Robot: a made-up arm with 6 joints. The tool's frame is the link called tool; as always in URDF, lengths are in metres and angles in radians. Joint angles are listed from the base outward. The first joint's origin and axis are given. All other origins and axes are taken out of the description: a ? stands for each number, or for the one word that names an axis. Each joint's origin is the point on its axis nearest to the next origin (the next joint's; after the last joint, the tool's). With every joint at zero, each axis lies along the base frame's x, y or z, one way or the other. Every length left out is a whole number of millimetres.
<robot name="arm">
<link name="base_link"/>
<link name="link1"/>
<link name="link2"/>
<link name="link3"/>
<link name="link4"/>
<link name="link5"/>
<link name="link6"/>
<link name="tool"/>
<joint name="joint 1" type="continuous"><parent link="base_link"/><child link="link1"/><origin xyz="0.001 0.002 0.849"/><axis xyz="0 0 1"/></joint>
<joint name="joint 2" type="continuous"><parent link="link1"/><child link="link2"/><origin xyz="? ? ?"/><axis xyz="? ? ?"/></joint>
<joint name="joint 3" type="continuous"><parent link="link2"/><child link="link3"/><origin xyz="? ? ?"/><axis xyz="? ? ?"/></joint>
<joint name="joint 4" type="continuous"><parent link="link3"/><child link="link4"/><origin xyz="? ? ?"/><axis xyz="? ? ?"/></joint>
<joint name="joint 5" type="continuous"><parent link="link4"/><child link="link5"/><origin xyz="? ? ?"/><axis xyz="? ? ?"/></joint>
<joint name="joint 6" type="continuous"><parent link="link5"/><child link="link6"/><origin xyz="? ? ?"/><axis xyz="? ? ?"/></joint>
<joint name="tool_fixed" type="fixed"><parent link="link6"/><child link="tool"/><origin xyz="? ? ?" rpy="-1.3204 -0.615 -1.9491"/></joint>
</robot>
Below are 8 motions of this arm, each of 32 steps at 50 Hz.
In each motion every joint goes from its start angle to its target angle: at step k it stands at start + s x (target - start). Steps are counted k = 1, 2, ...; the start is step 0. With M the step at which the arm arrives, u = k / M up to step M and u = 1 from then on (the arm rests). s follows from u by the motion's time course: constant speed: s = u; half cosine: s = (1 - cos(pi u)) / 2; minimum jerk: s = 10 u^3 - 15 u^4 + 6 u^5.
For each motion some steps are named. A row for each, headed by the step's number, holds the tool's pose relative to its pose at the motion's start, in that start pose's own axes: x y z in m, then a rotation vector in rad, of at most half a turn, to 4 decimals.
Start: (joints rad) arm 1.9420 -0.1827 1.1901 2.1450 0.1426 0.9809
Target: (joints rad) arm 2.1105 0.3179 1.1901 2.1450 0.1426 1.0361
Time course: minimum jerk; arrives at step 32
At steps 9, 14, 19, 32:
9: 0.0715 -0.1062 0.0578 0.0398 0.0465 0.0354
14: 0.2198 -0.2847 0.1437 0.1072 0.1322 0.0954
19: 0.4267 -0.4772 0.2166 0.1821 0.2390 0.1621
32: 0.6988 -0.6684 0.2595 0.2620 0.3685 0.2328

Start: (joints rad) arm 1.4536 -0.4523 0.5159 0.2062 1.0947 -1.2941
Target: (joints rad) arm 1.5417 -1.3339 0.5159 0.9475 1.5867 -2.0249
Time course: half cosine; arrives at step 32
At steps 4, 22, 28, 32:
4: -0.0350 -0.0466 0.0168 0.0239 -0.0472 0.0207
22: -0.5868 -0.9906 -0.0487 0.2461 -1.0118 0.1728
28: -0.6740 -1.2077 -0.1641 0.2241 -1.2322 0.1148
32: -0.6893 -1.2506 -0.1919 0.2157 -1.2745 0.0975

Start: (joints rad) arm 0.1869 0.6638 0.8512 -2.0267 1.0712 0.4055
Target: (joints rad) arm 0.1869 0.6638 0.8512 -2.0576 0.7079 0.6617
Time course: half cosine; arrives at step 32
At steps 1, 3, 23, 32:
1: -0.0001 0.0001 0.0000 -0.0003 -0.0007 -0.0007
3: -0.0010 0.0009 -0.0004 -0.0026 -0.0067 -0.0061
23: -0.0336 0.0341 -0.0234 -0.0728 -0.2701 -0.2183
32: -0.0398 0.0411 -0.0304 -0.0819 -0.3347 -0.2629

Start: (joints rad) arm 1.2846 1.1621 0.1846 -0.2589 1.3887 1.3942
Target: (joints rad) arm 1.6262 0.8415 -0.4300 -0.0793 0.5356 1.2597
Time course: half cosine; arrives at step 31
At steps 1, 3, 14, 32:
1: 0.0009 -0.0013 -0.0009 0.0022 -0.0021 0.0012
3: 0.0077 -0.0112 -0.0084 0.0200 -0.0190 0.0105
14: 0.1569 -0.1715 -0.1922 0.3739 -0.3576 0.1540
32: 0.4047 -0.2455 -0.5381 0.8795 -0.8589 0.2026

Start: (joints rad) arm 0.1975 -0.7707 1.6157 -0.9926 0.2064 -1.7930
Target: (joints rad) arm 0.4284 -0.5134 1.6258 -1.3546 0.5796 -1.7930
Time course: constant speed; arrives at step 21
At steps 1, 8, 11, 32:
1: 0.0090 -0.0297 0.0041 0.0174 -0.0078 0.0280
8: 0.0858 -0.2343 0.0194 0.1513 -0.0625 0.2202
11: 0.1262 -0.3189 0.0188 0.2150 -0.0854 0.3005
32: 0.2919 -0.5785 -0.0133 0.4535 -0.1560 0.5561

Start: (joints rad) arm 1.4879 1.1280 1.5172 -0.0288 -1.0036 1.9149
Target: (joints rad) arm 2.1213 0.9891 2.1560 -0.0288 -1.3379 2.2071
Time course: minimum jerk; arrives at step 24
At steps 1, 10, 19, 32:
1: 0.0010 -0.0002 -0.0002 0.0001 0.0004 -0.0005
10: 0.4810 -0.1271 -0.1981 0.0369 0.2353 -0.2250
19: 0.9859 -0.3957 -0.7849 0.0445 0.6618 -0.5450
32: 1.0123 -0.4223 -0.8596 0.0409 0.7101 -0.5744

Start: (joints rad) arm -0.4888 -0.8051 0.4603 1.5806 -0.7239 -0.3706
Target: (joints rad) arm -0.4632 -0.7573 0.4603 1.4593 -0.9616 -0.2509
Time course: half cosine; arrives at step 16
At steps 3, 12, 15, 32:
3: -0.0076 -0.0008 -0.0004 -0.0136 -0.0164 -0.0077
12: -0.0764 -0.0090 -0.0103 -0.1267 -0.1791 -0.0855
15: -0.0884 -0.0107 -0.0132 -0.1446 -0.2103 -0.1006
32: -0.0893 -0.0108 -0.0134 -0.1458 -0.2126 -0.1017

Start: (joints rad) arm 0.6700 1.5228 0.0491 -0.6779 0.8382 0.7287
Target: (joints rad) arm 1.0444 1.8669 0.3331 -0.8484 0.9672 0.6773
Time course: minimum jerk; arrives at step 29
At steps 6, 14, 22, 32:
6: -0.0278 -0.0135 -0.0124 0.0110 0.0019 -0.0026
14: -0.2054 -0.0796 -0.1056 0.0817 0.0149 -0.0195
22: -0.3918 -0.1079 -0.2266 0.1600 0.0307 -0.0379
32: -0.4305 -0.1079 -0.2544 0.1773 0.0344 -0.0418

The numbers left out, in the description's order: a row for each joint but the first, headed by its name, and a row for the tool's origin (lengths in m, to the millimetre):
joint 2: xyz 0.128 0.021 0, axis 0 1 0
joint 3: xyz -0.017 0 0.826, axis 0 -1 0
joint 4: xyz 1.06 0 0.066, axis -1 0 0
joint 5: xyz 0 0.043 0.007, axis 0 -1 0
joint 6: xyz 0.171 0 0.023, axis -1 0 0
tool: xyz 0 0.028 -0.029

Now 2 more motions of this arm.
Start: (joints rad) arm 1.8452 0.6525 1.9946 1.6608 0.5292 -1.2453
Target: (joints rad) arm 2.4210 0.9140 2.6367 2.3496 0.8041 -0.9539
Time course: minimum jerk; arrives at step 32
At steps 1, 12, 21, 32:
1: 0.0000 -0.0002 0.0000 0.0002 0.0000 -0.0001
12: -0.0018 -0.1461 0.0255 0.1547 0.0148 -0.1257
21: 0.0612 -0.3861 0.0171 0.3407 0.0812 -0.3764
32: 0.1109 -0.4770 -0.0115 0.3807 0.1129 -0.4916

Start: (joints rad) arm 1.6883 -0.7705 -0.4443 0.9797 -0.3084 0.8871
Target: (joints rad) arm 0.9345 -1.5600 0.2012 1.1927 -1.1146 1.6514
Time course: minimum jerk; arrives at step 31
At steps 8, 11, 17, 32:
8: 0.0405 0.1618 -0.0918 -0.1535 -0.0722 -0.1285
11: 0.1076 0.3186 -0.2372 -0.3288 -0.1737 -0.2681
17: 0.3867 0.4902 -0.7490 -0.7786 -0.5049 -0.5625
32: 0.7879 0.1345 -1.3214 -1.2798 -0.9013 -0.7151

